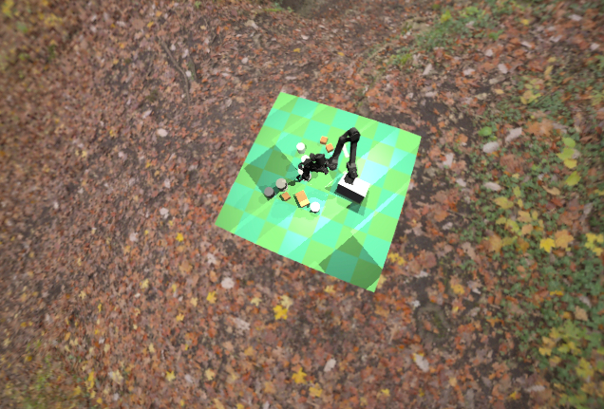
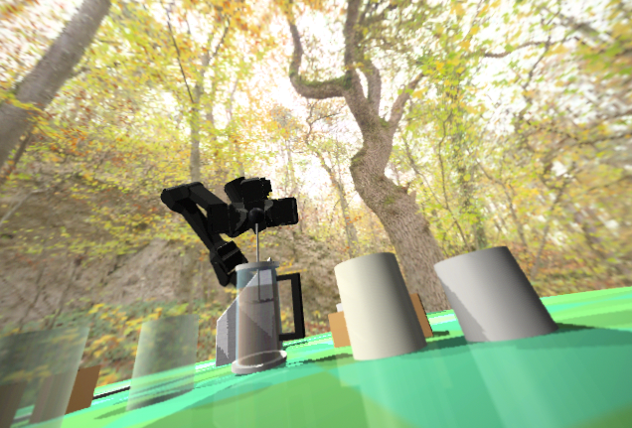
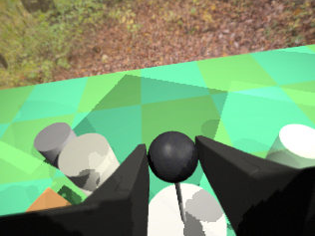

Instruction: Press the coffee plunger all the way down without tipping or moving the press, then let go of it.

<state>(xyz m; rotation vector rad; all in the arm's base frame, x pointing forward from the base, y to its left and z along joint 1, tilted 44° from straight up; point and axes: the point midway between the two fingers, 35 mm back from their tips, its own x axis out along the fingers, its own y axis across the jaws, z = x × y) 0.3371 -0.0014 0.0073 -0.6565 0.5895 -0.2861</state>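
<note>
Now: gripper tip 10 mm past the coffee press, 10 mm to the right of it and 120 mm above it.
</note>
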